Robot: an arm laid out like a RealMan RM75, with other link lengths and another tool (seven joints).
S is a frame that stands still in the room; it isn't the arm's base.
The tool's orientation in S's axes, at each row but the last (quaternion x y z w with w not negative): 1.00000, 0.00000, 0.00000, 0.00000; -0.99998, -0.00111, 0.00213, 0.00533; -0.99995, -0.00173, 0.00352, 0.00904; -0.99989, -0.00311, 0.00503, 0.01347; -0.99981, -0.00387, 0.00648, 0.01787; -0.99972, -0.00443, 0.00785, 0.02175; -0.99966, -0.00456, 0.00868, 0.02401
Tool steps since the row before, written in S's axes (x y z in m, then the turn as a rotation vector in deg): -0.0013, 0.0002, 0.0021, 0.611, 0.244, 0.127; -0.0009, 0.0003, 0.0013, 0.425, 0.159, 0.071; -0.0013, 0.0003, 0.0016, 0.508, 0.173, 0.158; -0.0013, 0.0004, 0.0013, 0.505, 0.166, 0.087; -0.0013, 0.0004, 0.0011, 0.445, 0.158, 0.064; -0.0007, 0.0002, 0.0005, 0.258, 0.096, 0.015; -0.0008, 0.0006, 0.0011, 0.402, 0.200, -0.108
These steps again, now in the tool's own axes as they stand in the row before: -0.0013, -0.0002, -0.0021, 0.611, -0.244, -0.127; -0.0009, -0.0003, -0.0013, 0.425, -0.159, -0.071; -0.0013, -0.0003, -0.0016, 0.507, -0.174, -0.158; -0.0013, -0.0004, -0.0013, 0.505, -0.165, -0.088; -0.0013, -0.0004, -0.0011, 0.445, -0.157, -0.064; -0.0007, -0.0002, -0.0005, 0.259, -0.094, -0.015; -0.0008, -0.0007, -0.0011, 0.406, -0.191, 0.110
